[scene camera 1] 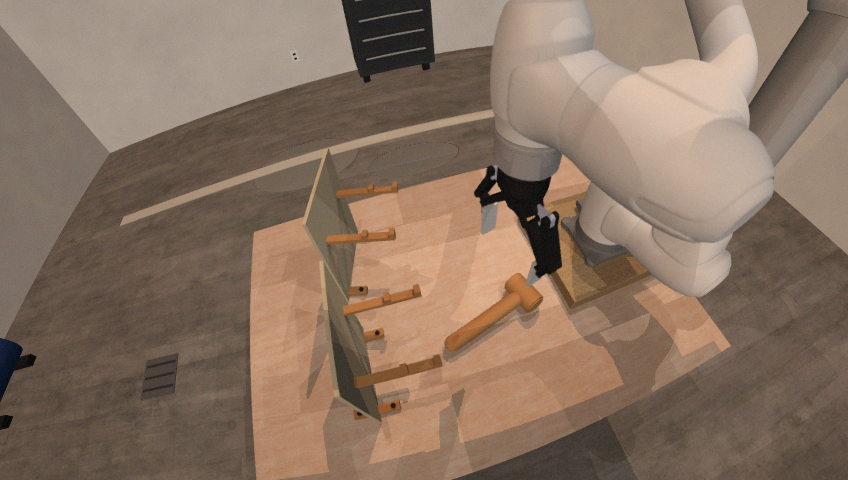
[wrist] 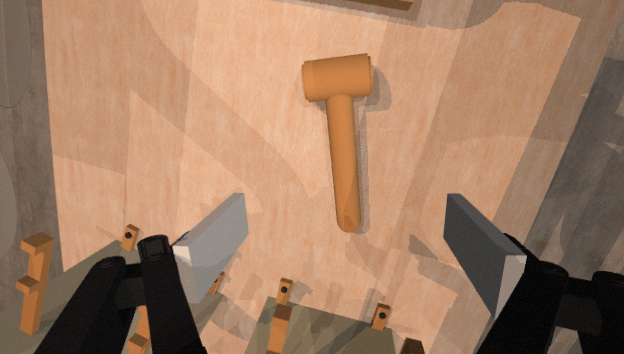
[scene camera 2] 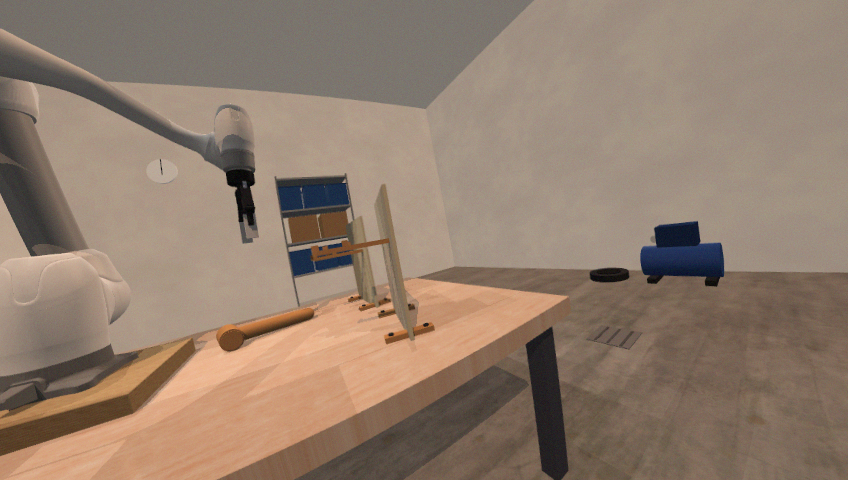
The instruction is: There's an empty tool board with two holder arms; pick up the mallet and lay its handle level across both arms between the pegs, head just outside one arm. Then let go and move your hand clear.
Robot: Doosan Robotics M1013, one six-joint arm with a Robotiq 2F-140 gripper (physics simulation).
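Seen in the pictures: gripper, fingertip midpoint: [scene camera 1: 509,254] [wrist: 341,214] [scene camera 2: 250,240]; arm's base, origin of the base link: [scene camera 1: 598,236] [scene camera 2: 65,382].
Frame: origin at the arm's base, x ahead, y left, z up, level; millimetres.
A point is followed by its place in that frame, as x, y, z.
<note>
The orange-brown mallet [scene camera 1: 484,321] {420, 142, -1} [scene camera 2: 276,322] {413, 113, -13} [wrist: 343,150] {389, 126, 2} lies on the table, its head toward the robot base and its handle end toward the boards. Two upright greenish boards, a far one [scene camera 1: 327,202] {715, -158, 214} and a near one [scene camera 1: 345,344] {716, 188, 181} [wrist: 340,332] {716, 205, -1}, each carry two pegged holder arms with no tool on them. The near board's arms [scene camera 1: 380,300] {637, 103, 160} [scene camera 1: 398,371] {632, 255, 160} stick out toward the mallet's side. My gripper [scene camera 1: 509,254] {385, 129, 249} [scene camera 2: 248,233] {385, 129, 249} [wrist: 341,214] {385, 129, 249} is wide open and empty, high above the table. In the wrist view the handle end shows between its fingertips, well below them.
The arm's base stands on a thick wooden plinth [scene camera 1: 586,297] {142, 165, -2} [scene camera 2: 160,371] {187, -48, -17} beside the mallet head, on the wooden table [scene camera 1: 285,452] {957, 333, -44} [scene camera 2: 357,404] {544, -399, -44}. Small wooden feet [scene camera 1: 389,406] [scene camera 2: 409,333] hold the boards. A shelf unit [scene camera 2: 312,179] and a blue compressor [scene camera 2: 681,260] stand farther off.
</note>
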